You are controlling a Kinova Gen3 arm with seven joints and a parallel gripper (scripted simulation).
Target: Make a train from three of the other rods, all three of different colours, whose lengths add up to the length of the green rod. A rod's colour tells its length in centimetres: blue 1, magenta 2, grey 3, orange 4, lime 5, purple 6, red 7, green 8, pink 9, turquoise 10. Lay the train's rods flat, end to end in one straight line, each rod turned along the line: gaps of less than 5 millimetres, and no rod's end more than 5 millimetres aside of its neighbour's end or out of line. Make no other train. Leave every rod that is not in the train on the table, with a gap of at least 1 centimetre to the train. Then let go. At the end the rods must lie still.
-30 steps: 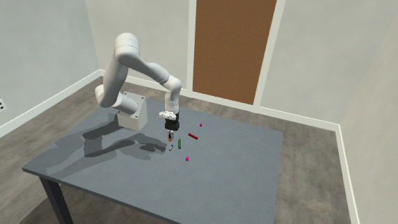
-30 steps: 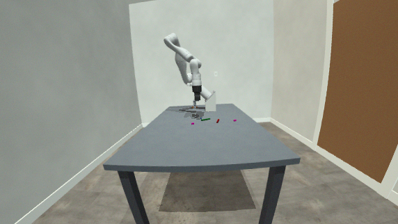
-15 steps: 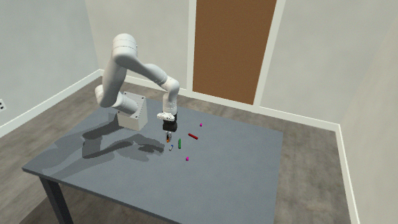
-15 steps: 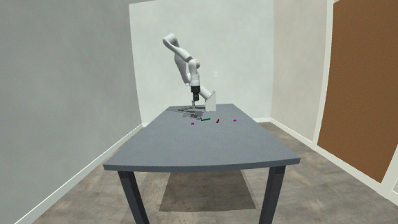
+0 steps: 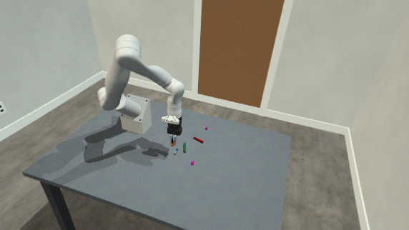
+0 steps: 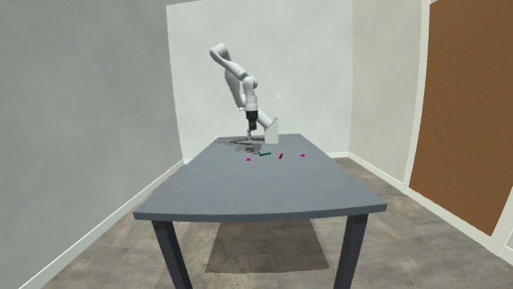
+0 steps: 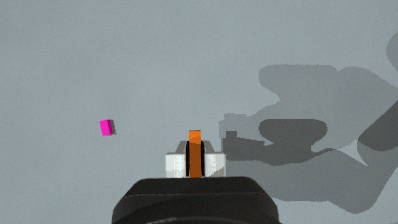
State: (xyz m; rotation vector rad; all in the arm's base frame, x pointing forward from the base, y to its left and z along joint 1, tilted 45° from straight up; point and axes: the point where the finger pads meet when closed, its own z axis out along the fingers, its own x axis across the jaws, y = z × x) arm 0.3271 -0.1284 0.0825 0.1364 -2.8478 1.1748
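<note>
My hand is 110 mm above the grey rod and 40 mm to the right of it. The rest, counted from my hand: orange rod 10 mm below; blue rod 110 mm below, 60 mm to the left; green rod 110 mm below, 100 mm to the left, 30 mm ahead.
</note>
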